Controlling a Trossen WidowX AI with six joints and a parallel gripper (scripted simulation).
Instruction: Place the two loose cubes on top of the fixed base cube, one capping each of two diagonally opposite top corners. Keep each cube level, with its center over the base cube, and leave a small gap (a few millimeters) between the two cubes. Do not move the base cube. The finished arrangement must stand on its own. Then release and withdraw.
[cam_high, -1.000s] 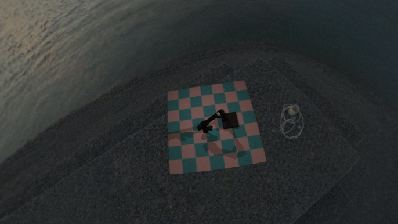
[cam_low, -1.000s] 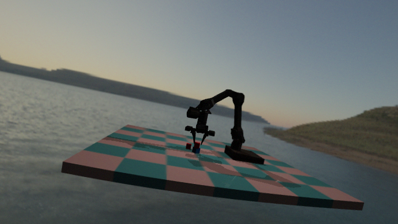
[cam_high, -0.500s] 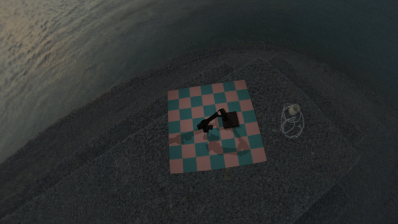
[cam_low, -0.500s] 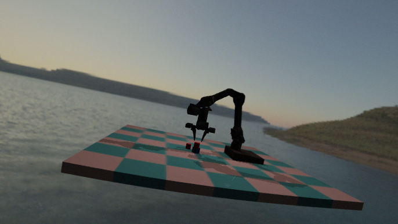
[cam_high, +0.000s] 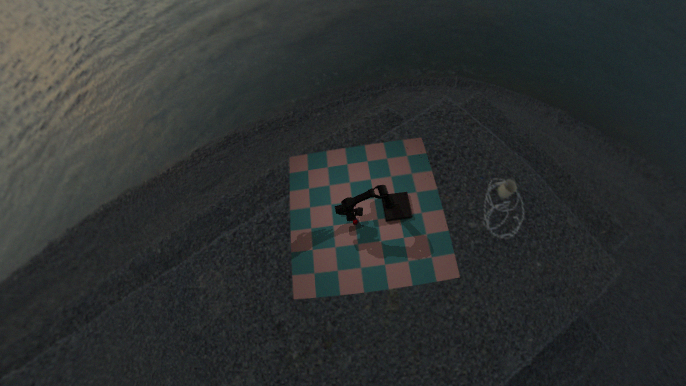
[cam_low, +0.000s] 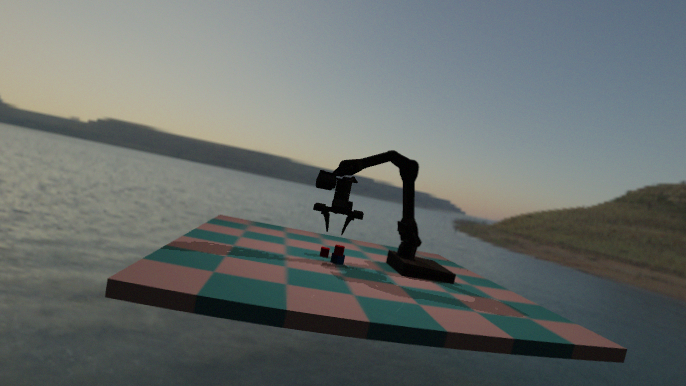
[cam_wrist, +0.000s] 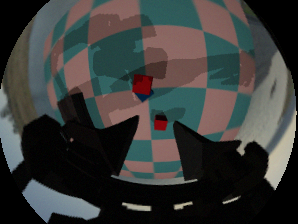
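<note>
Now: the blue cube 9 cm below my gripper tip, 4 cm to the left of it and 2 cm behind it.
</note>
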